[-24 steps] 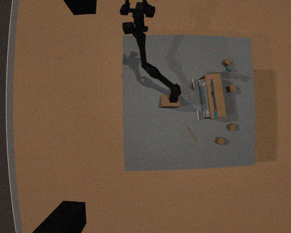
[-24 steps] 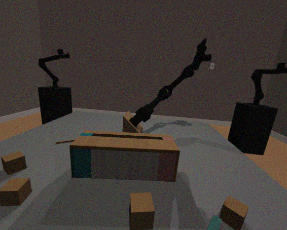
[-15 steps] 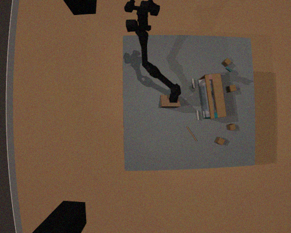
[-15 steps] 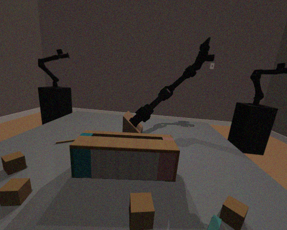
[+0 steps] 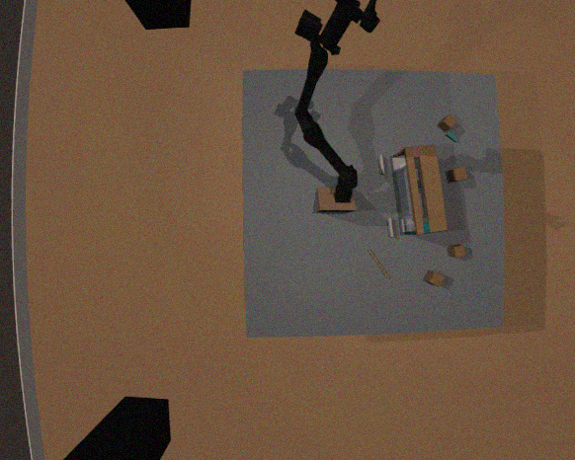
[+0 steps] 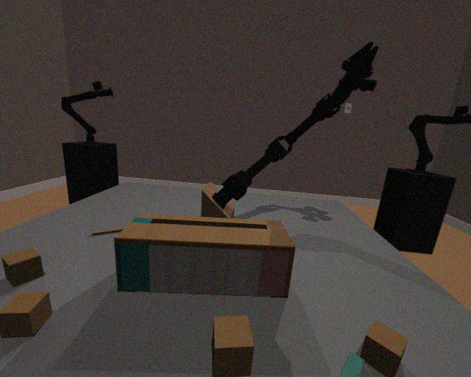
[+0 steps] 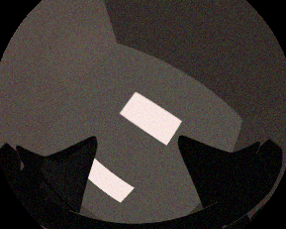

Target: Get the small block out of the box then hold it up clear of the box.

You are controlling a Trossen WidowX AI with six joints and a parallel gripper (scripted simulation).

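The box lies 37 cm ahead of my gripper tip, 46 cm to the right of it and 61 cm below it. Round my gripper tip: thin stick 24 cm ahead, 80 cm to the right, 67 cm below.
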